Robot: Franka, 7 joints.
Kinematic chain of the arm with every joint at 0, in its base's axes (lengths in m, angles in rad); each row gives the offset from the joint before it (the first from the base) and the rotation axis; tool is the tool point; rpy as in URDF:
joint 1: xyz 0 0 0.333 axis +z
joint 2: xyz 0 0 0 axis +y
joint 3: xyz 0 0 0.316 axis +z
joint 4: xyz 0.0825 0 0 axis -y
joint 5: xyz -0.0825 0 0.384 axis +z
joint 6: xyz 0 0 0 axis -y
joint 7: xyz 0.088 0 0 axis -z
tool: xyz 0 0 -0.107 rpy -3.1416 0 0
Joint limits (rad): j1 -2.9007..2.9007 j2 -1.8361..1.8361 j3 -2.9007..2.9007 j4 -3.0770..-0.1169 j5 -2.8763..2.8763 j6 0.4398..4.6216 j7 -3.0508..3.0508
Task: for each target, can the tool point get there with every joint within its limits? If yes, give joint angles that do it. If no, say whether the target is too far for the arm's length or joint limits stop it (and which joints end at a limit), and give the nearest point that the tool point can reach.
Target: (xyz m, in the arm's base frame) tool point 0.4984 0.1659 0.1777
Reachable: yes | joints 2.1622 -1.1186 -1.9756 -2.2467 1.9236 2.3406 -1.1993
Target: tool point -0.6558 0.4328 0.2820
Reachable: yes | joints 2.3180 1.3832 0.3893 -0.4145 1.0006 1.4238 -1.1939
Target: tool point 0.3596 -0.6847 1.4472
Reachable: no: too far | nearest point 0.2275 -0.4331 1.0378 | short by 0.498 m
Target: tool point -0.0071 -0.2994 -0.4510
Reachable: no: joint limits stop it (at a limit: joint 2) | nearest point -0.0070 -0.2970 -0.3606 | short by 0.090 m
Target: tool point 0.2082 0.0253 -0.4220
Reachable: no: joint limits stop it (at a limit: joint 2) | nearest point 0.2162 0.0263 -0.3567 | short by 0.066 m
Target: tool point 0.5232 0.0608 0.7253
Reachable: yes | joints -1.3493 -0.7096 0.9649 -1.8806 1.9817 2.0188 1.0357
